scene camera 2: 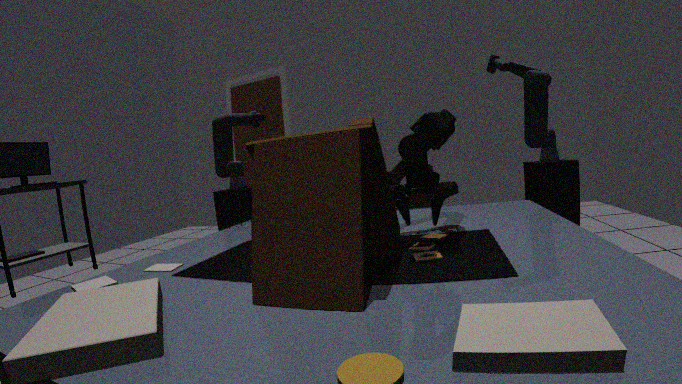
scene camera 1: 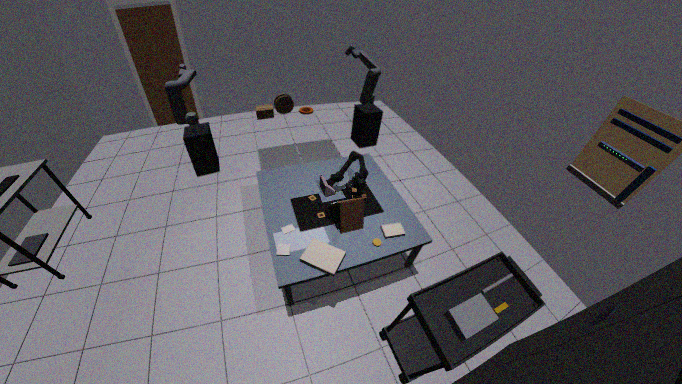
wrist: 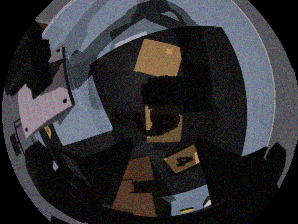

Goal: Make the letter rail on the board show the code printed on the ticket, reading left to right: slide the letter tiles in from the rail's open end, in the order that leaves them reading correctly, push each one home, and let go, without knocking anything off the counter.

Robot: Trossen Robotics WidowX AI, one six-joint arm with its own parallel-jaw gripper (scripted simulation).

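Note:
There's a pale block (scene camera 2: 571, 334) here, and a letter tile (wrist: 163, 122). There's a brown letter board as well: you'd find it at (scene camera 2: 321, 201), the board again at (scene camera 1: 351, 211), and the board once more at (wrist: 138, 190). As for my gripper (scene camera 2: 421, 225), it's open and holding nothing, and the wrist view has the gripper (wrist: 165, 143) too.

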